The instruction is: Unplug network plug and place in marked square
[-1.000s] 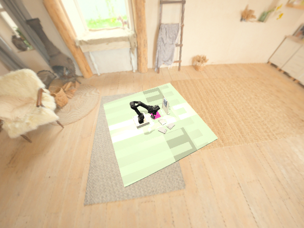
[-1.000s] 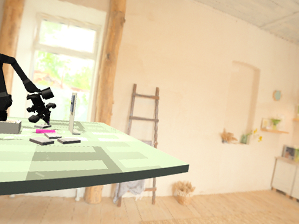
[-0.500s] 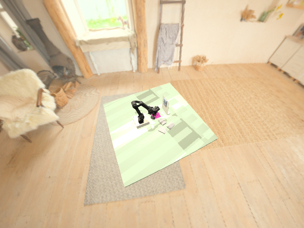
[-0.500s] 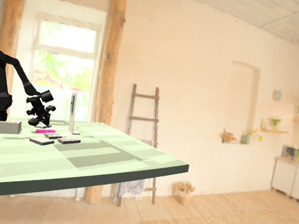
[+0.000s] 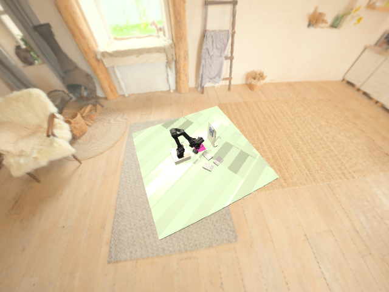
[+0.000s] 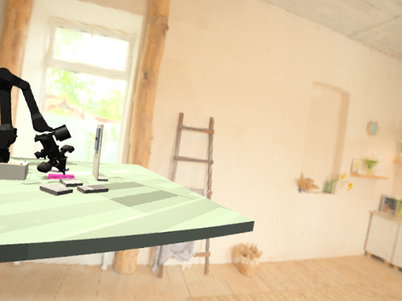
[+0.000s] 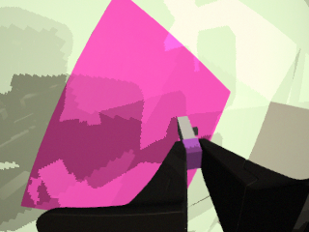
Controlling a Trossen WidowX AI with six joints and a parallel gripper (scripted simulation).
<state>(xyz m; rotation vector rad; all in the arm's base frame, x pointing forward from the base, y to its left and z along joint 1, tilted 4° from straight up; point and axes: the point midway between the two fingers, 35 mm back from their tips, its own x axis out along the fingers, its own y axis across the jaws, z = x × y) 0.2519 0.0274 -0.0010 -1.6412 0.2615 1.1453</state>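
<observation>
Now: the magenta marked square 10 mm behind my gripper tip and 20 mm below it. Also, from my gripper tip: upright panel (160 mm ahead, 10 mm to the right, 100 mm above); then plug (right at my gripper tip).
</observation>
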